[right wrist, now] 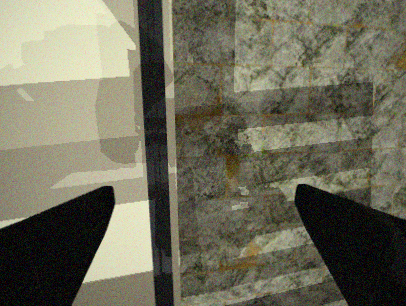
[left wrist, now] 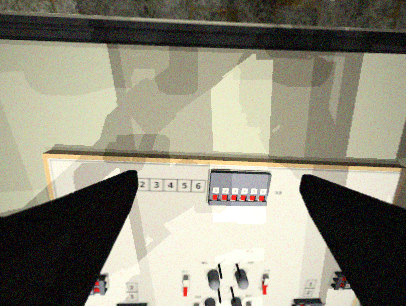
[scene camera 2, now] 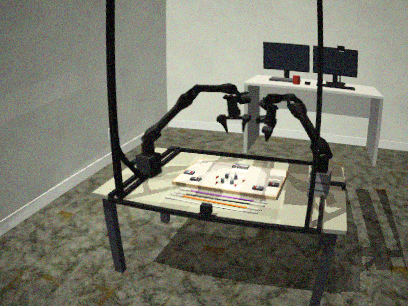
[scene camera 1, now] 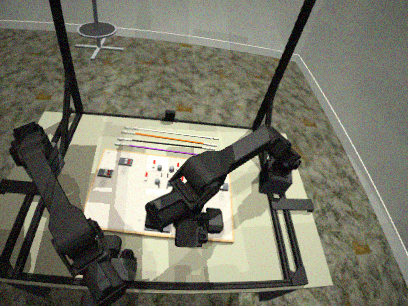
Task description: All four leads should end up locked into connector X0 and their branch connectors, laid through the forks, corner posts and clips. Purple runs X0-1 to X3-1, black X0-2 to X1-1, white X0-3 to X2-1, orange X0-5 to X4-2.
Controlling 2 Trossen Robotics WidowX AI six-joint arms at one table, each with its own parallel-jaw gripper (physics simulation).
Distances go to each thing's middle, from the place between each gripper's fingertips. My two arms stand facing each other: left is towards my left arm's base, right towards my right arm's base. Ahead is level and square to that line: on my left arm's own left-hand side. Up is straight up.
My right hand is 350 mm past the harness board [scene camera 1: 118, 203], 120 mm to the right of it and 120 mm above it.
My left hand is 220 mm past the harness board, 170 mm above it and 50 mm to the left of it.
